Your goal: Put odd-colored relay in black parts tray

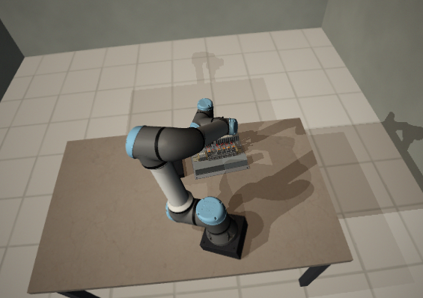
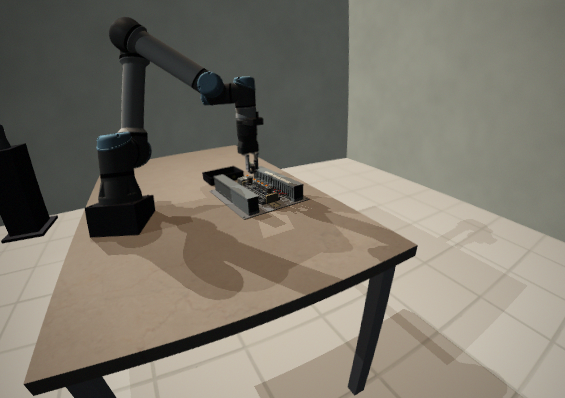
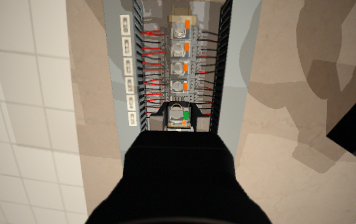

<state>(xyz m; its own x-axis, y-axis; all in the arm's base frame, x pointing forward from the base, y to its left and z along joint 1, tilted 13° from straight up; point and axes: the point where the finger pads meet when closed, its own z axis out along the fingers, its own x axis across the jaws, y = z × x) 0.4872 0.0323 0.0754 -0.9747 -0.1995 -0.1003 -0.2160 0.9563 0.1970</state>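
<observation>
Right now my hand is 24 cm to the right of the black parts tray, 10 cm above it and 8 cm past it. The rest, counted from my hand: relay (1 cm below); relay panel (8 cm below, 2 cm to the right).
</observation>
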